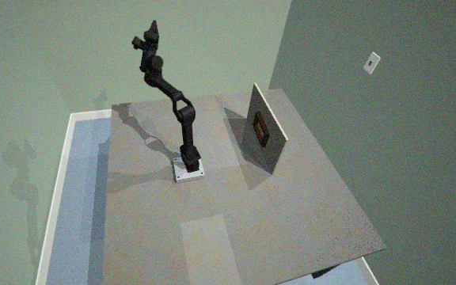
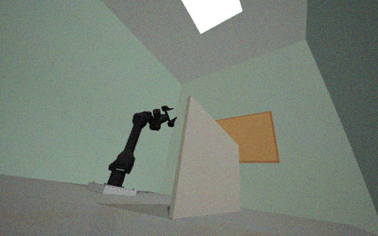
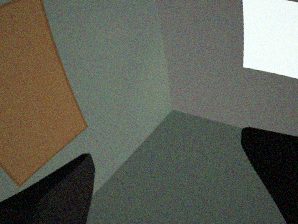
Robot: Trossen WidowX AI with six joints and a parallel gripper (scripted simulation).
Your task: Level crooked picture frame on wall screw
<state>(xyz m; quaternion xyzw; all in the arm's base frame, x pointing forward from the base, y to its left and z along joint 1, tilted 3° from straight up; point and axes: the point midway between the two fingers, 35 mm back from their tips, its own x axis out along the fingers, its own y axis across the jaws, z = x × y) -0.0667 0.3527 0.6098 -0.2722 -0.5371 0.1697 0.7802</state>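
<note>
My gripper tip is 49 cm short of the brown wooden picture frame, 35 cm to the left of it and 49 cm above it. The rest, counted from my gripper tip: white wall panel 51 cm ahead, 33 cm to the right, 49 cm below.
</note>
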